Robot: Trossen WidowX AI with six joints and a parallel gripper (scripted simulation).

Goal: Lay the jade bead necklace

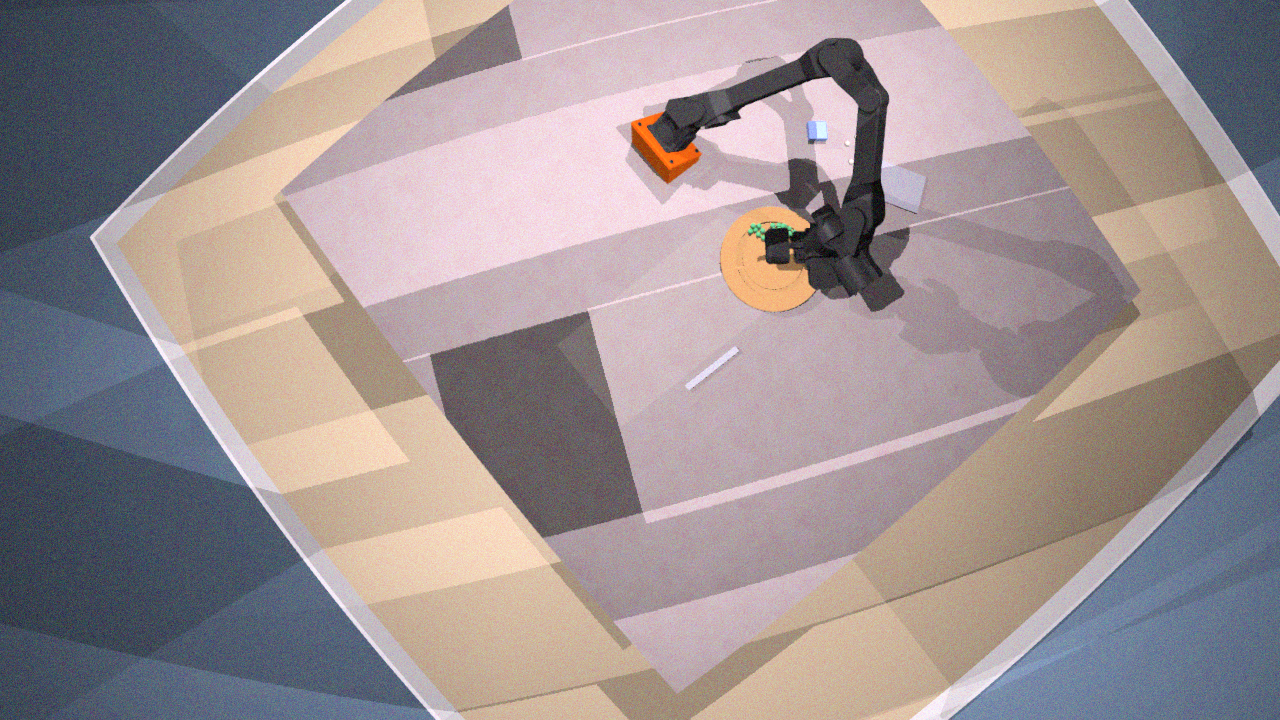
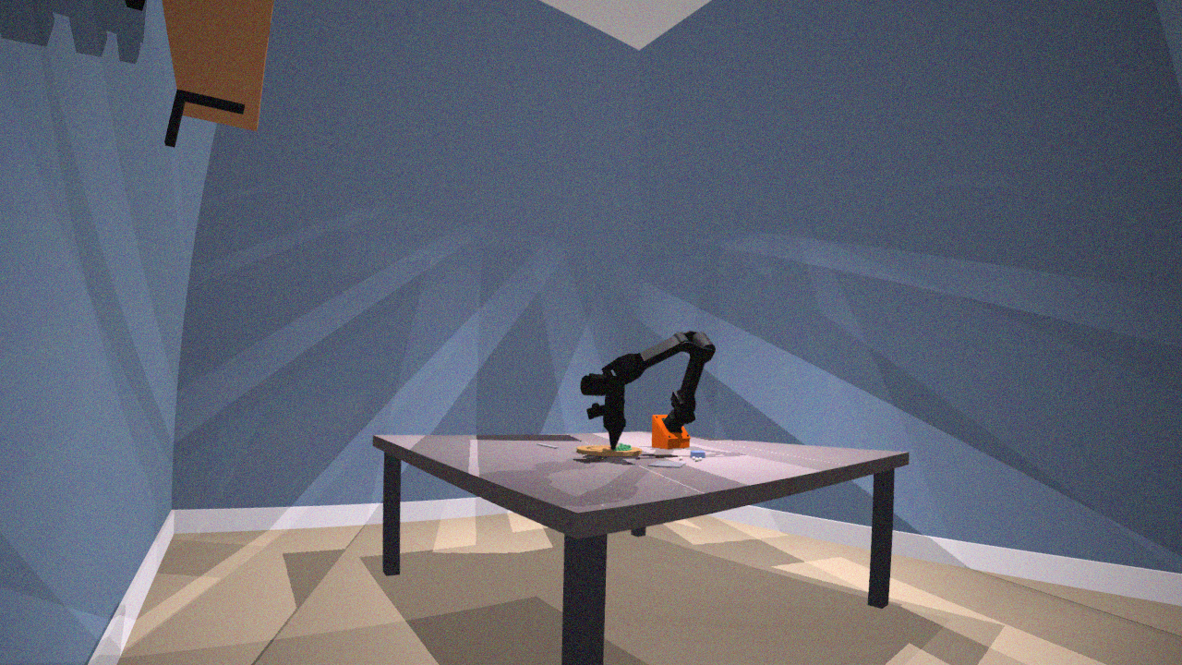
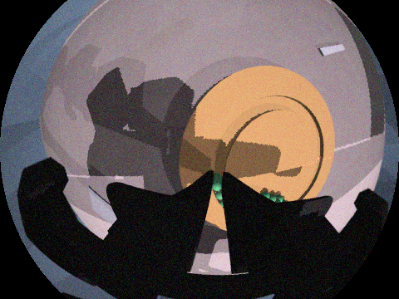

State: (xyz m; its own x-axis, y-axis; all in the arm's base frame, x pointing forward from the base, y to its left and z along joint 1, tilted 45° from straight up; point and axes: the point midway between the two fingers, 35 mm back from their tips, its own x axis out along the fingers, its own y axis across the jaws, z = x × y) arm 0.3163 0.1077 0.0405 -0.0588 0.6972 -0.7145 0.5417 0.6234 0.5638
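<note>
Right now the round tan bead board is 3 cm behind my gripper tip, 6 cm to the right of it and 1 cm below it. Also, from my gripper tip: white strip 8 cm ahead, 27 cm to the right, 1 cm below; pale square sheet 1 cm behind, 24 cm to the left, 2 cm below; blue cube 19 cm behind, 17 cm to the left, 1 cm below.
</note>
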